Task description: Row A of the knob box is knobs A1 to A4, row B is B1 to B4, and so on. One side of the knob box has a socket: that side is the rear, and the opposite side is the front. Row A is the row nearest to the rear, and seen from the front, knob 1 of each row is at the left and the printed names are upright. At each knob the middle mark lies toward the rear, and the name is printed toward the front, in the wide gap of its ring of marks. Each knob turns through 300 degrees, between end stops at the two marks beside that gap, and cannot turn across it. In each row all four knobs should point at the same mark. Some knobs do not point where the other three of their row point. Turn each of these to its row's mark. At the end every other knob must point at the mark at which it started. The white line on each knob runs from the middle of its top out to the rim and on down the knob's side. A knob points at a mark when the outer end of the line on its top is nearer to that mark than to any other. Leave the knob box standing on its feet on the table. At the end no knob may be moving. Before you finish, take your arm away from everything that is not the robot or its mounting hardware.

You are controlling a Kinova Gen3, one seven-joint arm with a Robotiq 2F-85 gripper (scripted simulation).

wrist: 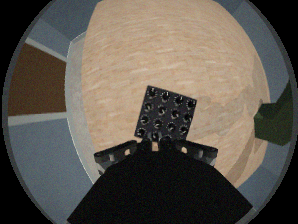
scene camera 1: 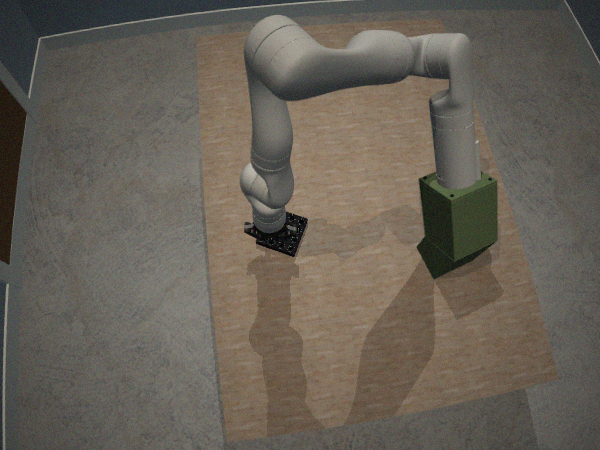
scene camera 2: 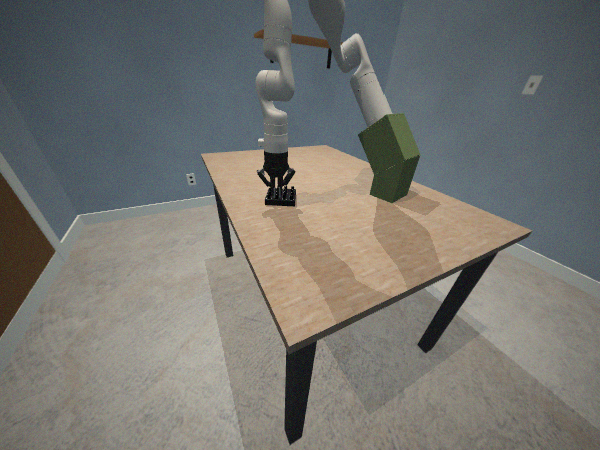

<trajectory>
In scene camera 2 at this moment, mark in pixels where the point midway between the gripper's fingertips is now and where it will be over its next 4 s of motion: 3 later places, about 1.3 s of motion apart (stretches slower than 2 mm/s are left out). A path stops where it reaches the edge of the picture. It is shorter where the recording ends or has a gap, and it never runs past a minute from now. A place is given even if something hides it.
The gripper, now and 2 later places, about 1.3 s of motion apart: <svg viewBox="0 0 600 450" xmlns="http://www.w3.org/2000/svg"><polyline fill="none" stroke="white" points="276,196 276,186 276,149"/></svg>
</trajectory>
